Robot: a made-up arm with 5 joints.
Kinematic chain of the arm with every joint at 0, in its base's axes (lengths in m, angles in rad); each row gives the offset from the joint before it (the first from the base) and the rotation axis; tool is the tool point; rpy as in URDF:
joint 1: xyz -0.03 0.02 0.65 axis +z
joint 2: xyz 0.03 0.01 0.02 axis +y
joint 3: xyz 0.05 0 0.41 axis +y
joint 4: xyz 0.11 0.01 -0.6 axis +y
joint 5: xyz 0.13 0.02 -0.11 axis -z
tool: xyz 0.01 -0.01 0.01 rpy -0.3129 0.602 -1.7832
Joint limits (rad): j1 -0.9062..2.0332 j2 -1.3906..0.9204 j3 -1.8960..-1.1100 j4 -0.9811..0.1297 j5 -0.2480..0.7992
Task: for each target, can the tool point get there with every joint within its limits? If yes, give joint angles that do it. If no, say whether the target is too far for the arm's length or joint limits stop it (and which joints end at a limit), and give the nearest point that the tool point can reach.
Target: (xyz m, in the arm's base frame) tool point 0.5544 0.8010 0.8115
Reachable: yes | joints 0.9006 0.6006 -1.5179 -0.4189 0.3525
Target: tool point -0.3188 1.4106 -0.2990
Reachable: no: too far | nearest point -0.2101 0.8872 0.3101 | short by 0.810 m
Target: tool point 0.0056 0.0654 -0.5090
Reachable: no: joint limits stop it (at a limit: joint 2, joint 3, joint 4, joint 5) | nearest point 0.4289 0.6052 0.2179 | short by 0.999 m
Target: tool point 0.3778 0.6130 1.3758
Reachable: yes | joints 0.9253 -0.0990 -1.5280 -0.0338 -0.1009
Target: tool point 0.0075 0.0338 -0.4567
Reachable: no: joint limits stop it (at a limit: joint 2, joint 3, joint 4, joint 5) | nearest point 0.6679 0.2768 0.2179 | short by 0.975 m
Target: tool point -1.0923 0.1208 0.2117
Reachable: no: joint limits stop it (at a limit: joint 1, joint 2, joint 3, joint 4, joint 5) | nearest point -0.3964 0.6816 0.2186 | short by 0.894 m
